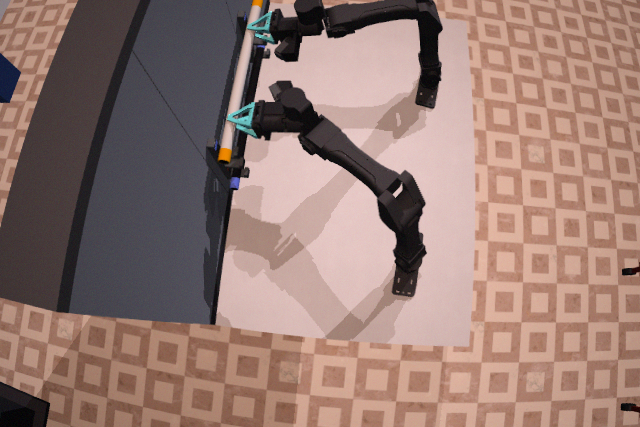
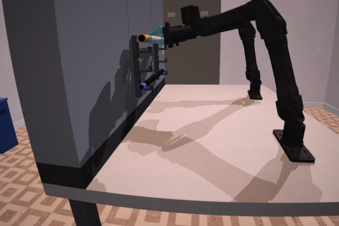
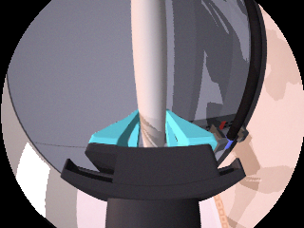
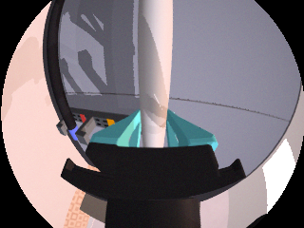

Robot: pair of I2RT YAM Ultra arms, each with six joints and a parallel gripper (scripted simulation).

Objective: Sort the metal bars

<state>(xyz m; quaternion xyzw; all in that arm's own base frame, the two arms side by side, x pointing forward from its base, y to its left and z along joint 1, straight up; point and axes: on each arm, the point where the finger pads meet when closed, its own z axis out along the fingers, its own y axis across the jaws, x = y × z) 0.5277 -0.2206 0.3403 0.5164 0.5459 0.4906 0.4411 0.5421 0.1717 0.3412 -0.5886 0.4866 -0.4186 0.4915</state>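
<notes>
Right now my left hand is 140 mm to the left of the pale metal bar and 20 mm short of it. Round my left hand: dark metal bar: 180 mm below, 130 mm to the right, 20 mm ahead; tall grey wall panel: 120 mm ahead, 80 mm to the right, 80 mm above.
The pale metal bar is 1 cm behind my right hand and 14 cm to the left of it. The rest, counted from my right hand: dark metal bar 16 cm to the left, 18 cm below; then tall grey wall panel 10 cm ahead, 21 cm to the left, 8 cm above.
</notes>
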